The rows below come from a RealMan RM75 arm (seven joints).
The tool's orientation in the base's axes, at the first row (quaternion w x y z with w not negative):
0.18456, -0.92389, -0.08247, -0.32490
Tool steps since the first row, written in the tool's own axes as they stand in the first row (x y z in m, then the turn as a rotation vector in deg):
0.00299, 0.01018, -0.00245, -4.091, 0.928, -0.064
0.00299, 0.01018, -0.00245, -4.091, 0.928, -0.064
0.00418, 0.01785, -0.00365, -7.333, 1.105, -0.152
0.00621, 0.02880, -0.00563, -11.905, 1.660, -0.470
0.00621, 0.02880, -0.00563, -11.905, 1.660, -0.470
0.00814, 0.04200, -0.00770, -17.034, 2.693, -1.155
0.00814, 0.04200, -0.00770, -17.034, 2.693, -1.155
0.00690, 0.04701, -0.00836, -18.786, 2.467, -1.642
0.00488, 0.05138, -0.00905, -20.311, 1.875, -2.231
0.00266, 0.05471, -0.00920, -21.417, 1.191, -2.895
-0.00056, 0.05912, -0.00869, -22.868, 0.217, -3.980
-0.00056, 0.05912, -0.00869, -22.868, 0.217, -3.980
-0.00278, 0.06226, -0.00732, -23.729, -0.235, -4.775
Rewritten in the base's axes. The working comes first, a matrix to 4 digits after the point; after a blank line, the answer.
The tool's axes in the first row as the columns of a matrix, in the base's axes (used below as rounded here):
0.7753, 0.2723, 0.5699
0.0325, -0.9183, 0.3946
0.6308, -0.2874, -0.7208

0.00369, -0.01022, 0.00073, -2.956, -1.010, -2.801
0.00369, -0.01022, 0.00073, -2.956, -1.010, -2.801
0.00602, -0.01770, 0.00014, -5.471, -1.313, -4.834
0.00945, -0.02847, -0.00030, -9.046, -2.097, -7.648
0.00945, -0.02847, -0.00030, -9.046, -2.097, -7.648
0.01336, -0.04134, -0.00139, -13.131, -3.482, -10.686
0.01336, -0.04134, -0.00139, -13.131, -3.482, -10.686
0.01339, -0.04624, -0.00313, -14.829, -3.524, -11.376
0.01262, -0.05059, -0.00517, -16.508, -3.262, -11.743
0.01172, -0.05378, -0.00741, -17.930, -2.932, -11.765
0.01071, -0.05774, -0.01108, -19.939, -2.513, -11.619
0.01071, -0.05774, -0.01108, -19.939, -2.513, -11.619
0.01063, -0.06015, -0.01437, -21.182, -2.440, -11.459

